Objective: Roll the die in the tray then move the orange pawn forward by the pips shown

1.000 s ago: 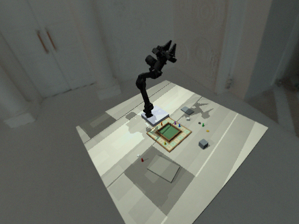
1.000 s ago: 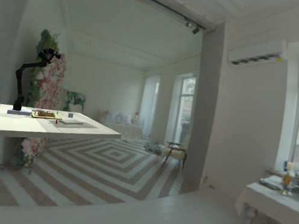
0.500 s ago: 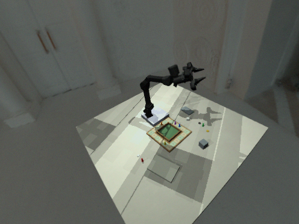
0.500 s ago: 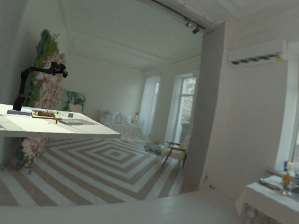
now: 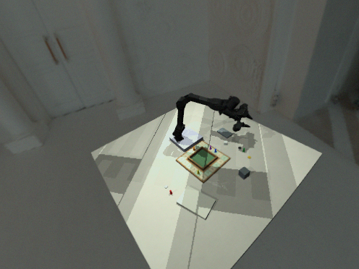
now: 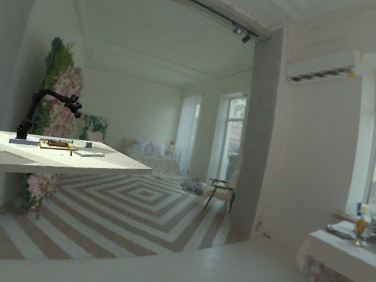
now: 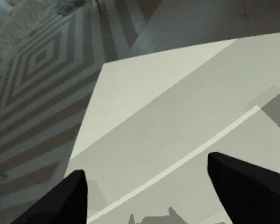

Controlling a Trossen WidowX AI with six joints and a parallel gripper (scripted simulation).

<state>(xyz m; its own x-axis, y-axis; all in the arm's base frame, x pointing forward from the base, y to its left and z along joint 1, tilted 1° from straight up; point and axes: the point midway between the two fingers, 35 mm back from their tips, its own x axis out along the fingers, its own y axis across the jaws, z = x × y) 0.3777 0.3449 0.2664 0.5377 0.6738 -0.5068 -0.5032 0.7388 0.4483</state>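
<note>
Right now my gripper tip is 27 cm above the white die, 16 cm past it and 7 cm to the left of it. The rest, counted from my gripper tip: blue pawn (26 cm below, 19 cm to the right, 13 cm behind); small grey plate (28 cm below, 27 cm behind, 1 cm to the left); purple pawn (26 cm below, 20 cm to the right, 17 cm behind).
</note>
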